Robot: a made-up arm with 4 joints.
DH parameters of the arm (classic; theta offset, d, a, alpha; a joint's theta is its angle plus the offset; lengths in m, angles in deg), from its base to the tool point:
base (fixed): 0 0 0 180
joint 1: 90 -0.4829 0.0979 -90
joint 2: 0 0.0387 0.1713 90
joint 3: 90 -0.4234 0.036 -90
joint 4: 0 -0.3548 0.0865 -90
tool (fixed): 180 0.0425 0 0
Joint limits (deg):
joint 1: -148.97..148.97
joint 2: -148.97..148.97
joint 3: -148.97..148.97
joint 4: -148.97..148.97
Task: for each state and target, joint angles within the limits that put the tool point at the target. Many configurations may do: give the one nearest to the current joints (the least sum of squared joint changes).
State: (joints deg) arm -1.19 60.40 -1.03 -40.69
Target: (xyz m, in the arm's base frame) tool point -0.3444 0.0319 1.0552
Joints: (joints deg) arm 10.55 49.85 33.39 -28.41
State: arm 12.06 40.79 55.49 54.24
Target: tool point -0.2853 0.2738 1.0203
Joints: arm 37.73 35.47 82.10 72.00
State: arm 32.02 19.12 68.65 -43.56
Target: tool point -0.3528 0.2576 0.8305
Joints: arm 17.22 51.08 77.60 -37.35
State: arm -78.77 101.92 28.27 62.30
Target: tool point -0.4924 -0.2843 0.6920
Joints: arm -75.16 86.74 76.86 40.86
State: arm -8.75 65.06 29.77 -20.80
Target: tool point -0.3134 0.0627 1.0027
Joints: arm -15.10 76.11 25.19 -69.01
